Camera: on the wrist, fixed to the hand. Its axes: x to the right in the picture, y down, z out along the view.
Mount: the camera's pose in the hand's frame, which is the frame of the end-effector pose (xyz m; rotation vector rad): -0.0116 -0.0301 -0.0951 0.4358 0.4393 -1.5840
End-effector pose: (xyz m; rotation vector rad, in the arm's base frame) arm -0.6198 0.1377 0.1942 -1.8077 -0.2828 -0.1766
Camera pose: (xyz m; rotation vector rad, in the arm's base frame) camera -0.6367 0.0516 0.2431 -0.7156 -1.2580 -1.4455
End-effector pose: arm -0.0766 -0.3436 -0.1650 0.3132 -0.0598 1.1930
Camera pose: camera -0.0645 -0.3383 -0.2645 0.3406 0.7232 -0.3465
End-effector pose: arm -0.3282 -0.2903 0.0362 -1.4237 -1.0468 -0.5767
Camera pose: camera -0.3369 -0.3882 0.0570 0.1860 -1.6469 -1.5370
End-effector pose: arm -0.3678 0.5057 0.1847 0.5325 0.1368 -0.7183
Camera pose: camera -0.3906 0.5421 0.0939 0.9721 0.8851 -2.1931
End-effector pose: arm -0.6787 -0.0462 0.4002 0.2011 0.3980 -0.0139
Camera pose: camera -0.7275 -0.0572 0.3131 0.2729 0.9065 -1.6491
